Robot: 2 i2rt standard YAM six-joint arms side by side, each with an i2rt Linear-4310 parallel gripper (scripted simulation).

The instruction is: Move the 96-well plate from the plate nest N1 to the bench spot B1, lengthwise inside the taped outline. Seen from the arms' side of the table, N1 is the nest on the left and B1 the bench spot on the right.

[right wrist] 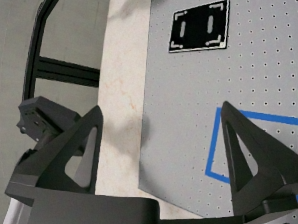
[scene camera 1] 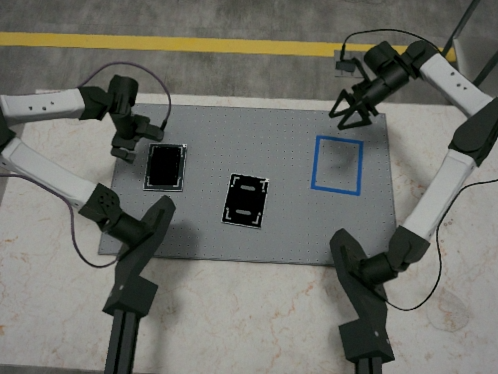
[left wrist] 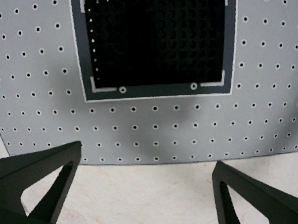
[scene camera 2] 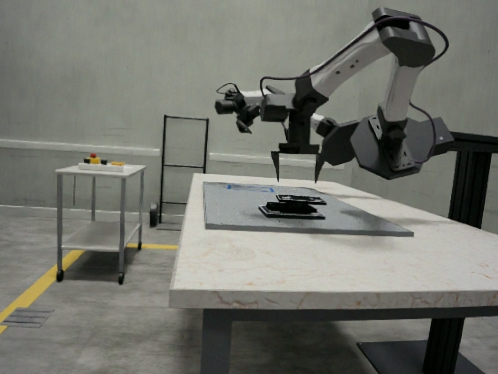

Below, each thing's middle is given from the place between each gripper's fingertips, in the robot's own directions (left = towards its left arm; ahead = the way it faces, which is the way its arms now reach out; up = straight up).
Labels:
Right now the black 96-well plate (scene camera 1: 168,175) is 7 cm to the right of my left hand (scene camera 2: 296,182) and 9 cm below it. Also, from my left hand: black nest (scene camera 1: 253,201) (7 cm behind, 34 cm to the right, 10 cm below).
Now: the black nest 160 mm behind my right hand (scene camera 1: 333,122), 210 mm to the left of it and 260 mm below it. From my right hand the other things lie so: black 96-well plate 90 mm behind, 480 mm to the left, 250 mm below.

